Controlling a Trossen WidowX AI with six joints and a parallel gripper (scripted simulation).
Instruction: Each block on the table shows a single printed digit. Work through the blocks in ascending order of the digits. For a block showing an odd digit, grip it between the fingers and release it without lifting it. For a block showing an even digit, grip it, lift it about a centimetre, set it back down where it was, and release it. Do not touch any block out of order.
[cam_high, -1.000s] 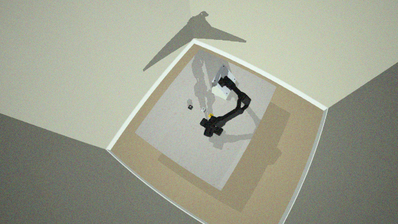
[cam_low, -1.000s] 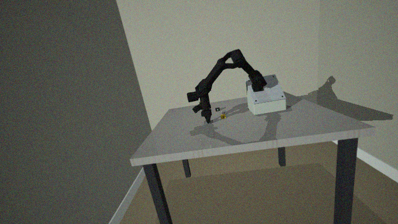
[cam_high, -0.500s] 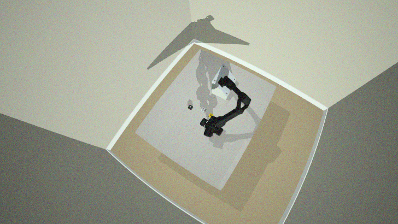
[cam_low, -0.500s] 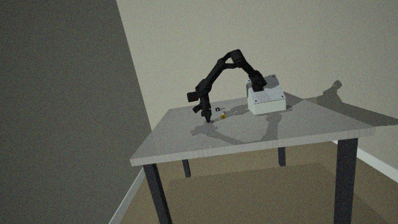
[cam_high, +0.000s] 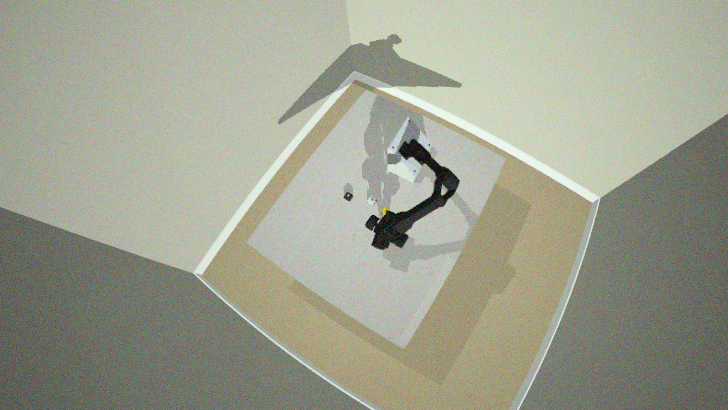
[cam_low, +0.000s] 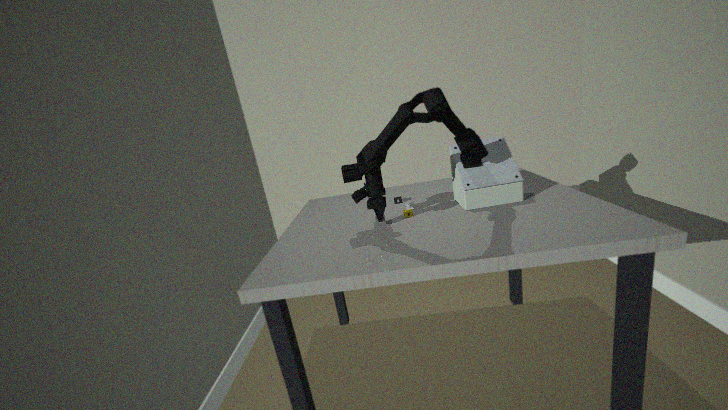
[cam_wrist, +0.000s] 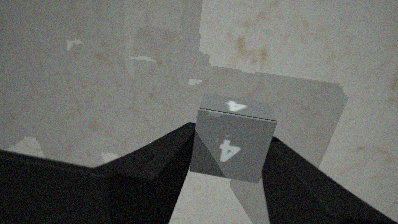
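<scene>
Now: the white block 150 mm to the right of my gripper tip, 120 mm behind it and 10 mm below it. From my gripper tip the other things lie so: black block 260 mm to the right, 80 mm behind, 10 mm below; grey block right at my gripper tip; yellow block 110 mm behind, 60 mm to the right, 10 mm below.
</scene>
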